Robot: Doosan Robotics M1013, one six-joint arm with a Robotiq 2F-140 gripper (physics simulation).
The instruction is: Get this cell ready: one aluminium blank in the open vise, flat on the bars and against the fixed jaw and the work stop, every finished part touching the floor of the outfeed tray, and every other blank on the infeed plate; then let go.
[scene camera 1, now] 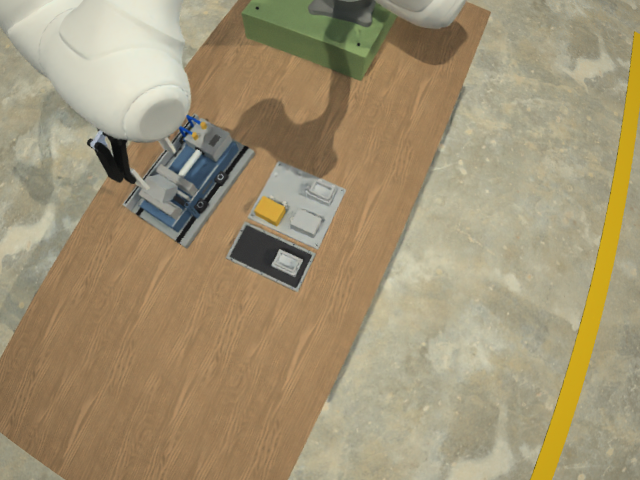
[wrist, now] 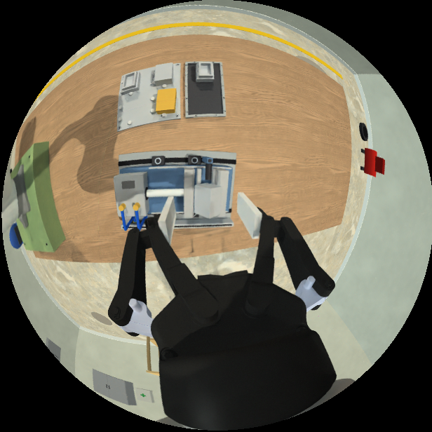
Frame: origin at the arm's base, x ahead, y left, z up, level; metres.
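Seen in the pictures: gripper, fingertip midpoint: (scene camera 1: 156, 167).
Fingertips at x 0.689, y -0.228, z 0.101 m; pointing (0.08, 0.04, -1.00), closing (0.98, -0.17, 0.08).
A point is followed by its place in that frame.
My gripper (scene camera 1: 154, 161) @(x 0.689, y -0.228, z 0.100 m) (wrist: 206, 203) is open and empty, its pads apart on either side of a plain grey blank (scene camera 1: 159, 189) @(x 0.710, y -0.245, z 0.023 m) (wrist: 207, 200). The blank is at the vise (scene camera 1: 186, 241) @(x 0.789, y -0.181, z -0.076 m) (wrist: 137, 157), overlapping the fixed jaw's side in both views; whether it lies flat on the bars or touches the jaw is hidden. The black work stop (wrist: 208, 171) is at its far side. The infeed plate (scene camera 1: 289, 178) @(x 0.558, y 0.006, z -0.087 m) (wrist: 135, 107) holds a plain grey blank (scene camera 1: 307, 222) @(x 0.667, y 0.088, z -0.052 m) (wrist: 163, 74), an orange block (scene camera 1: 270, 210) @(x 0.664, y -0.004, z -0.052 m) (wrist: 166, 101) and a pocketed part (scene camera 1: 321, 191) @(x 0.577, y 0.096, z -0.067 m) (wrist: 131, 81). Another pocketed part (scene camera 1: 287, 261) @(x 0.766, y 0.069, z -0.069 m) (wrist: 204, 71) is in the black outfeed tray (scene camera 1: 248, 249) @(x 0.761, y -0.032, z -0.089 m) (wrist: 204, 100).
The green robot base (scene camera 1: 305, 41) @(x 0.172, y -0.070, z -0.023 m) (wrist: 40, 195) stands on the wooden table (scene camera 1: 155, 335) @(x 1.023, y -0.180, z -0.096 m) (wrist: 285, 130). Blue hoses (scene camera 1: 184, 131) @(x 0.523, y -0.289, z -0.048 m) (wrist: 131, 221) with orange fittings stick up at the vise's moving-jaw end. The infeed plate and outfeed tray lie side by side beyond the vise in the wrist view.
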